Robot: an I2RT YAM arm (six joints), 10 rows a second.
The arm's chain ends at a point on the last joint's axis. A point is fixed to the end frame.
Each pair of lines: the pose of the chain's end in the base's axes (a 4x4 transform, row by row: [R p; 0 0 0 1], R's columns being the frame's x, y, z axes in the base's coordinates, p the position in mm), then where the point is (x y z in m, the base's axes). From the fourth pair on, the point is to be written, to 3 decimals.
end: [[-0.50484, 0.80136, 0.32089, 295.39], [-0.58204, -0.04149, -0.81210, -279.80], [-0.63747, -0.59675, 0.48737, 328.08], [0, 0, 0, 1]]
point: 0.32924 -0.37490 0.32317
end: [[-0.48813, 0.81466, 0.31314, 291.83], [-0.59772, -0.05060, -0.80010, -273.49], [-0.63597, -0.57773, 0.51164, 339.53], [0, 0, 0, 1]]
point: 0.32616 -0.36852 0.33741
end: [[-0.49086, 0.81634, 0.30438, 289.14], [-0.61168, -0.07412, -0.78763, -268.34], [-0.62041, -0.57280, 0.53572, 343.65], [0, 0, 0, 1]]
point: 0.32266 -0.36368 0.34440
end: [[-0.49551, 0.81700, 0.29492, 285.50], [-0.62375, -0.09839, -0.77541, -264.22], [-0.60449, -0.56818, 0.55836, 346.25], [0, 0, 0, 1]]
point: 0.318 -0.360 0.350
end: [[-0.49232, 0.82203, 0.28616, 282.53], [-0.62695, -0.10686, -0.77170, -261.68], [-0.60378, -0.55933, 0.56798, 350.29], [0, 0, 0, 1]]
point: 0.315 -0.357 0.355
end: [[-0.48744, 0.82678, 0.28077, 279.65], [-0.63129, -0.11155, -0.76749, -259.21], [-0.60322, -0.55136, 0.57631, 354.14], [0, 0, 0, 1]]
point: 0.312 -0.355 0.360
